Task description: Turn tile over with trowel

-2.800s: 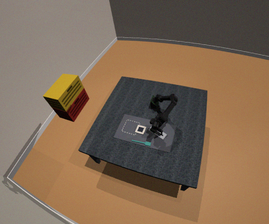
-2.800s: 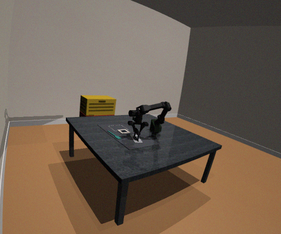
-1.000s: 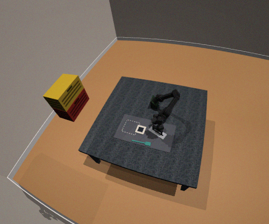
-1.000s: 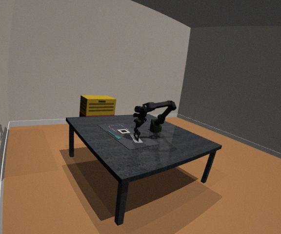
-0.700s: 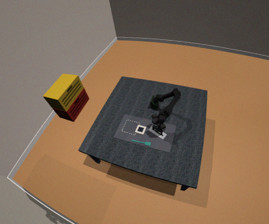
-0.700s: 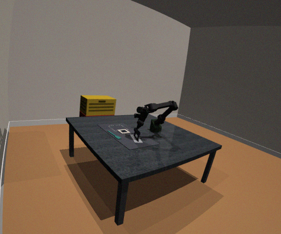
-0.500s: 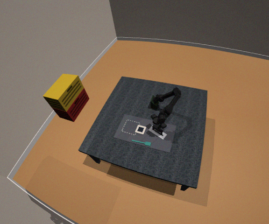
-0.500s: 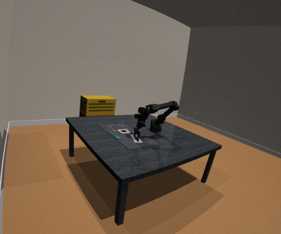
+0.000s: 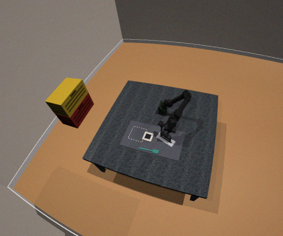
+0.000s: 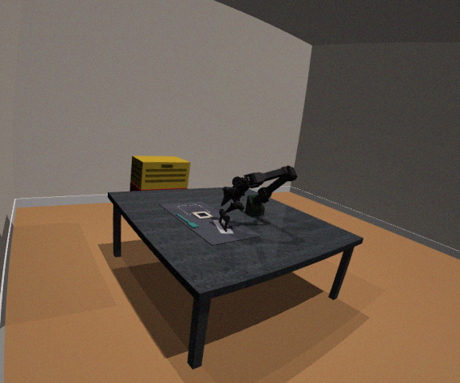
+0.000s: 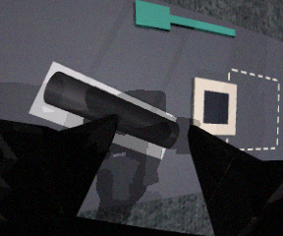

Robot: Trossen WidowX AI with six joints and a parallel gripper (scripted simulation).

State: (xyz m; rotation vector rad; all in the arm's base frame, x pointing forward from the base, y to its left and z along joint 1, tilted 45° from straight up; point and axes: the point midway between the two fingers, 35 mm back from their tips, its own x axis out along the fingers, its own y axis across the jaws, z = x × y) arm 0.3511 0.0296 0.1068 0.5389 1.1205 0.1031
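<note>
The grey mat is 30 mm ahead of my gripper tip, 110 mm to the right of it and 120 mm below it. From my gripper tip the other things lie so: tile 20 mm ahead, 160 mm to the right, 90 mm below; then teal trowel 170 mm ahead, 100 mm to the right, 90 mm below.
</note>
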